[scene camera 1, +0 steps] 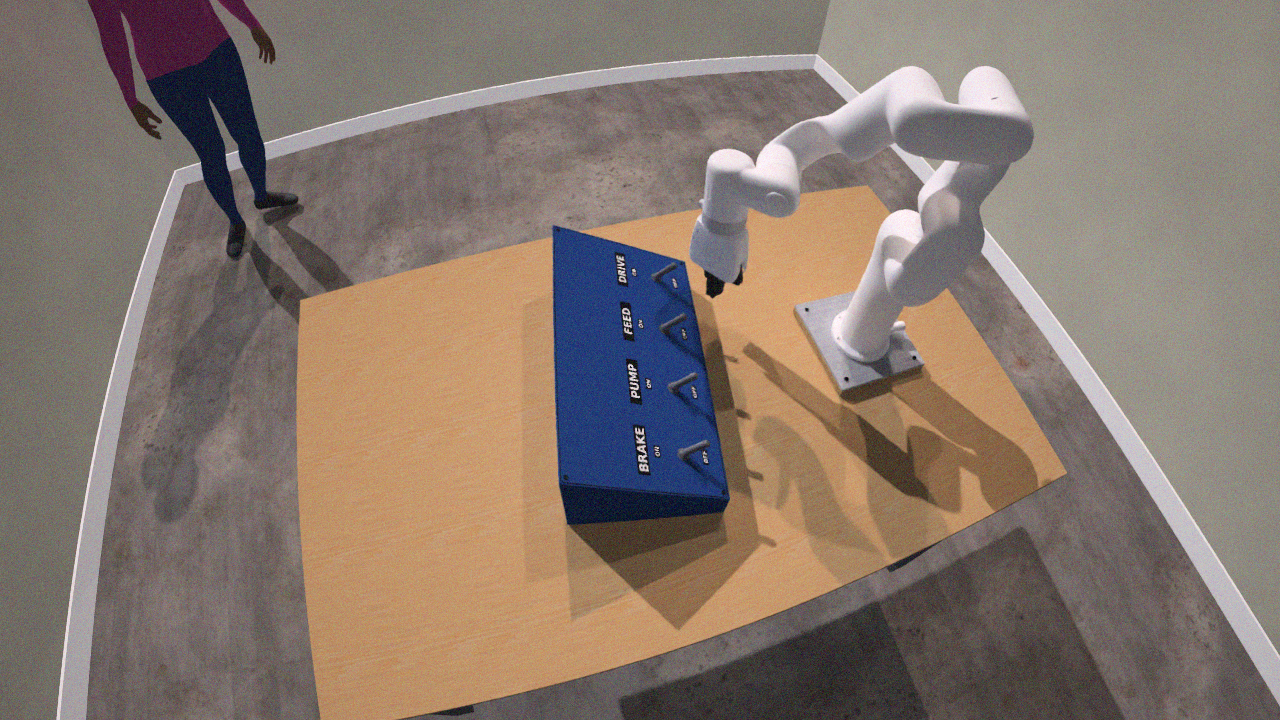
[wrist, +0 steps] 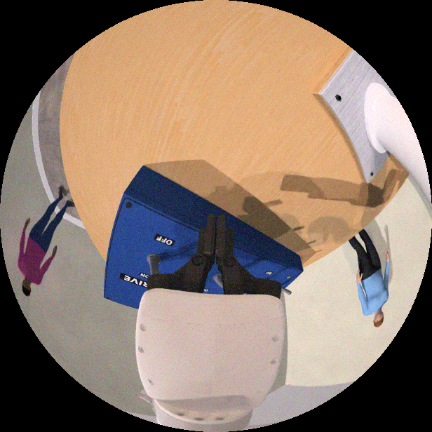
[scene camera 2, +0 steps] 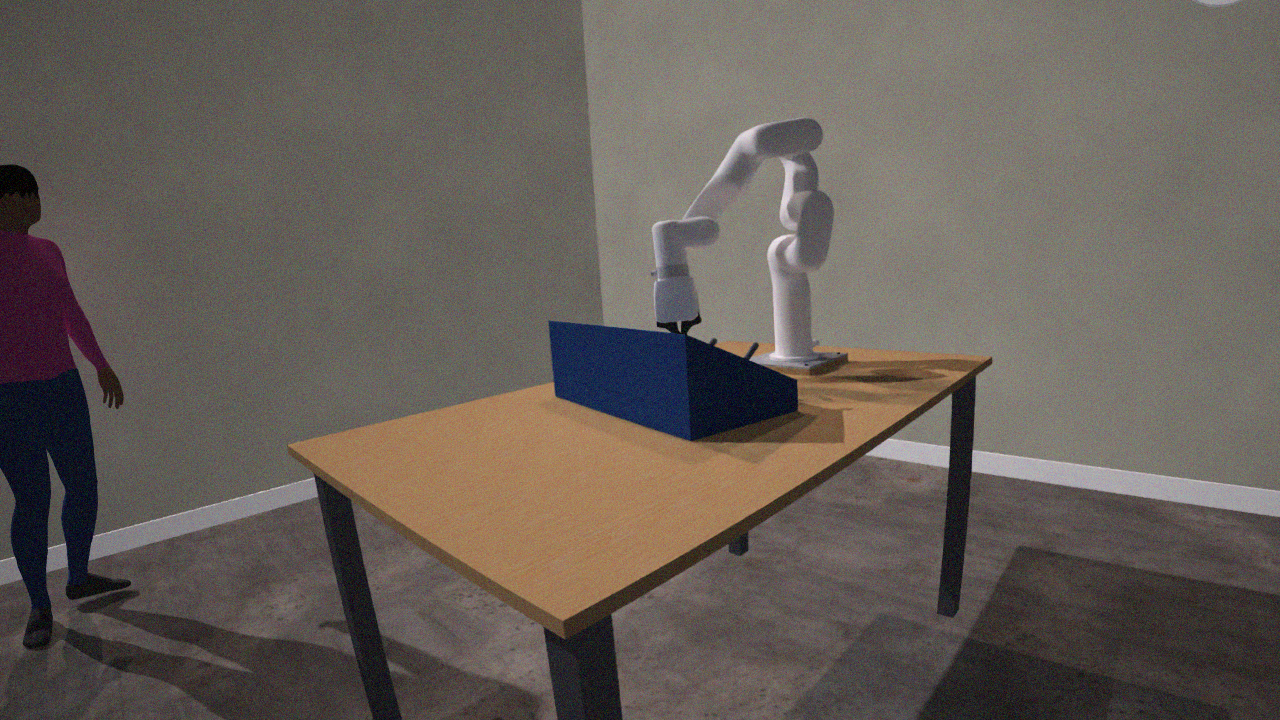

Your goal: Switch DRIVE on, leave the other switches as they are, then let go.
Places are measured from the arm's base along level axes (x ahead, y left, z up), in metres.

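Pixels of known places: gripper, fingertip midpoint: [scene camera 1: 714, 292]; arm's base, origin of the base link: [scene camera 1: 860, 336] [scene camera 2: 794, 357].
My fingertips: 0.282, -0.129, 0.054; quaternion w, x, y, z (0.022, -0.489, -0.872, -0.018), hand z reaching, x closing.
Note:
Ahead of a thing's pixels: the offset from my fingertips to its top centre, as dx, dy, dz. Level surfaces: height alone.
The blue sloped switch box [scene camera 1: 590, 385] [scene camera 2: 617, 367] [wrist: 119, 245] carries four grey levers in a row. The DRIVE lever {+0.084, -0.043, +0.055} [scene camera 1: 665, 273] [wrist: 153, 262] leans to its OFF label. The FEED lever {+0.104, +0.076, +0.055} [scene camera 1: 674, 323], PUMP lever {+0.124, +0.194, +0.055} [scene camera 1: 682, 383] and BRAKE lever {+0.143, +0.313, +0.055} [scene camera 1: 693, 450] also lean to OFF. My gripper [scene camera 1: 714, 289] [scene camera 2: 679, 330] [wrist: 216, 222] is shut and empty. It points down beside the box's low front edge, between the DRIVE and FEED levers along the row, apart from both. In the wrist view its fingers partly hide the FEED lever.
The box stands on the wooden table {dz -0.075} [scene camera 1: 402, 447] [scene camera 2: 501, 483] [wrist: 200, 100]. The arm's metal base plate [scene camera 1: 819, 326] [wrist: 345, 115] is on the gripper's side of the box. A person in magenta [scene camera 1: 192, 53] [scene camera 2: 31, 304] [wrist: 32, 257] and one in light blue [wrist: 372, 292] stand off the table.

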